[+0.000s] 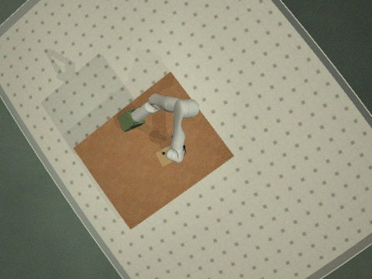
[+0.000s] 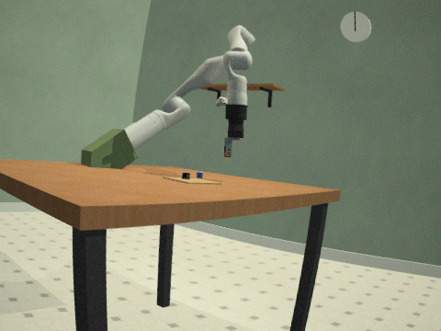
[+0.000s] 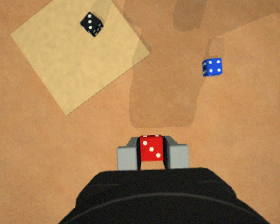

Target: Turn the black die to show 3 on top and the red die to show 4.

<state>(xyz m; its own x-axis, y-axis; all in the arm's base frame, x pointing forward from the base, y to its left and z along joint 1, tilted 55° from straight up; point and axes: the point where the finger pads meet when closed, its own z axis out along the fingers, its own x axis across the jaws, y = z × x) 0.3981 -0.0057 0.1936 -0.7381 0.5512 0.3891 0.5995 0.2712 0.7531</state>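
Right now my hand is 10 mm above the red die. Round my hand: tan mat (160 mm to the right, 110 mm below, 10 mm behind); blue die (120 mm behind, 100 mm below, 10 mm to the right); black die (150 mm to the right, 90 mm below, 40 mm behind).
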